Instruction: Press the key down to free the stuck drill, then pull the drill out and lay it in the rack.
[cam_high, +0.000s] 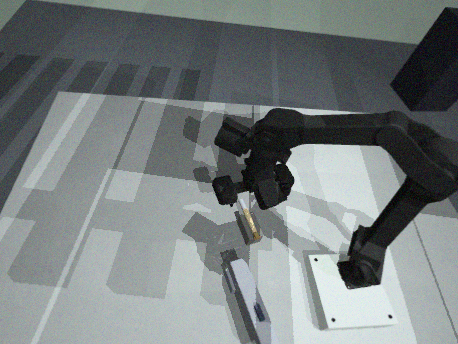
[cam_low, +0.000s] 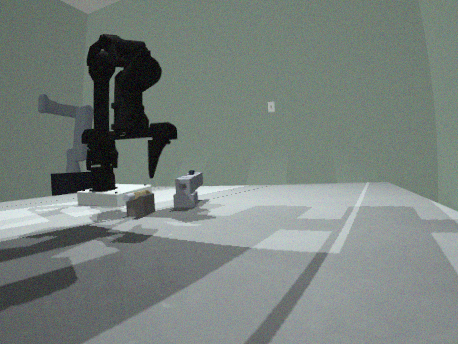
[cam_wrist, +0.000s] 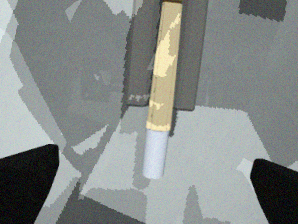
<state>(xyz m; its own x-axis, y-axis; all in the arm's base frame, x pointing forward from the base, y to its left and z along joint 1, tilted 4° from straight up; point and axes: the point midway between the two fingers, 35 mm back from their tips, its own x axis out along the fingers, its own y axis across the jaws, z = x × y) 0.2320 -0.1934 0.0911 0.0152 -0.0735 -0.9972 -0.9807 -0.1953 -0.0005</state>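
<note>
The drill lies 10 mm behind my gripper tip, 40 mm to the left of it and 30 mm below it. From my gripper tip the other things lie so: blue key: 30 mm ahead, 260 mm to the left, 20 mm below; then housing: 30 mm ahead, 230 mm to the left, 30 mm below; then rack: 10 mm behind, 50 mm to the left, 60 mm below.
</note>
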